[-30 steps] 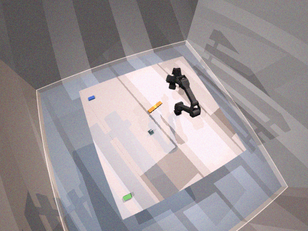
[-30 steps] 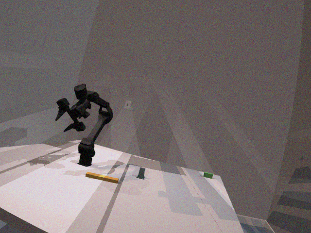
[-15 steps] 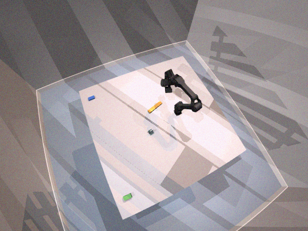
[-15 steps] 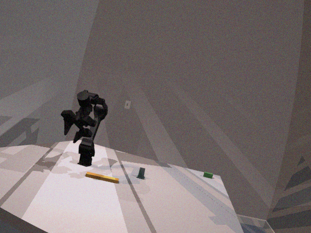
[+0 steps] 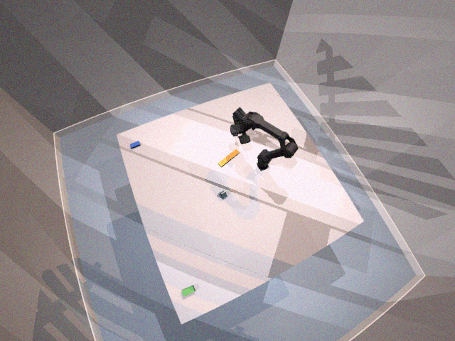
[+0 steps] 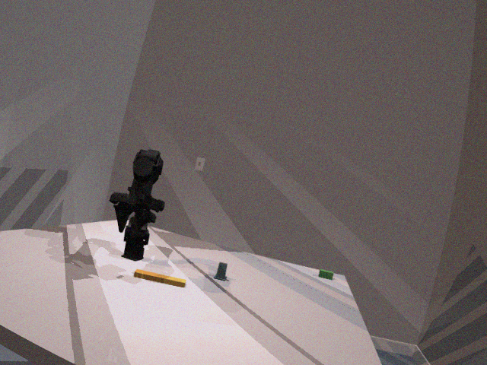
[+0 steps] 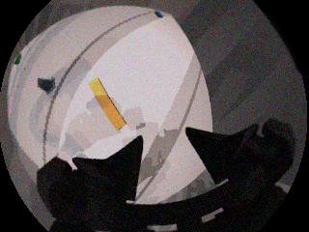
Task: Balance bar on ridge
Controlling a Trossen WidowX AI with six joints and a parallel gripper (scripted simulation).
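Right now my gripper tip is 90 mm short of the orange bar, 90 mm to the right of it and 130 mm above it. From my gripper tip the other things lie so: blue block: 640 mm ahead, 270 mm to the right, 130 mm below; then green block: 640 mm ahead, 730 mm to the left, 120 mm below.
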